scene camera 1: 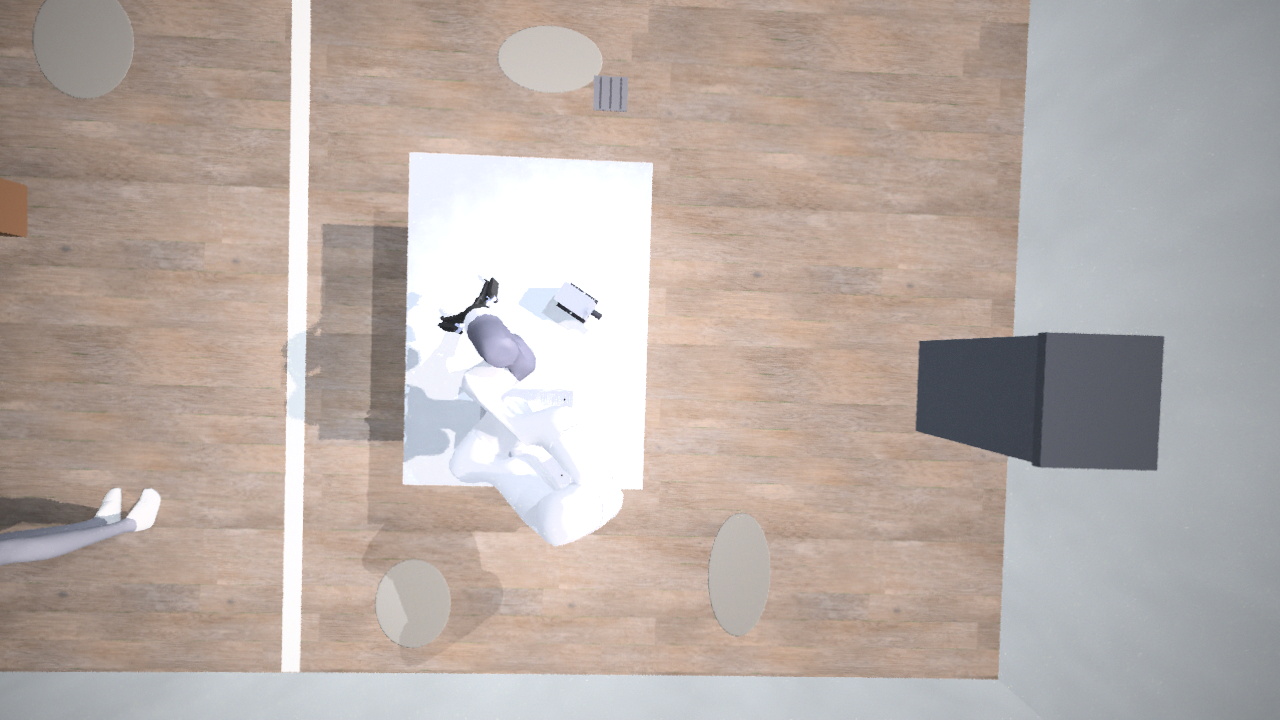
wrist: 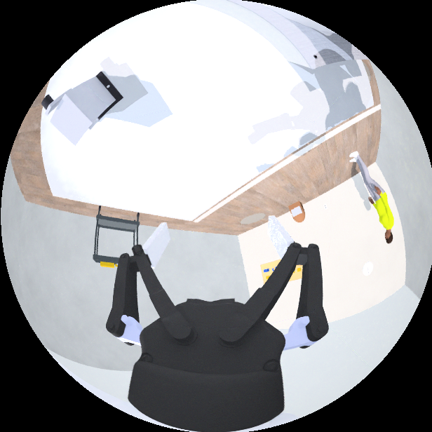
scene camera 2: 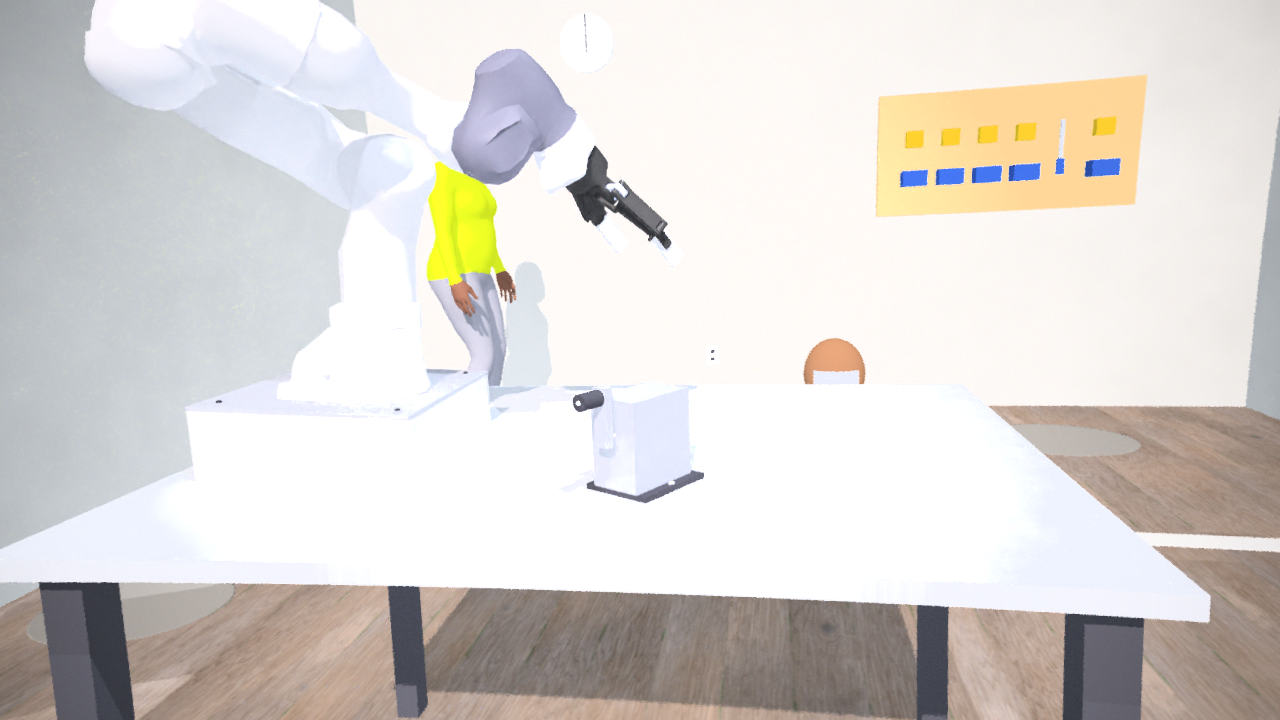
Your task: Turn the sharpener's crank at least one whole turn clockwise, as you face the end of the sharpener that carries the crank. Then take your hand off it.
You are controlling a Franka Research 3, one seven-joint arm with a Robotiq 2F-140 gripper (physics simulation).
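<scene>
The sharpener (scene camera 1: 575,300) (scene camera 2: 660,438) (wrist: 82,107) is a pale box upright on a dark base plate on the white table (scene camera 1: 537,205) (scene camera 2: 895,510) (wrist: 200,125). Its crank has a black knob (scene camera 1: 596,314) (scene camera 2: 588,400) (wrist: 47,102). In the scene camera 2 view the knob is at the top of a pale crank arm (scene camera 2: 608,425) on the sharpener's left end. My gripper (scene camera 1: 463,299) (scene camera 2: 642,247) (wrist: 216,228) is open and empty, well above the table and apart from the sharpener and crank. In the wrist view the crank arm is mostly hidden behind the body.
My arm's mounting box (scene camera 2: 331,447) stands on the table, left of the sharpener in the scene camera 2 view. A person in a yellow top (scene camera 2: 465,232) (wrist: 384,212) stands beyond the table. A dark tall block (scene camera 1: 1100,402) stands to the right in the scene camera 1 view.
</scene>
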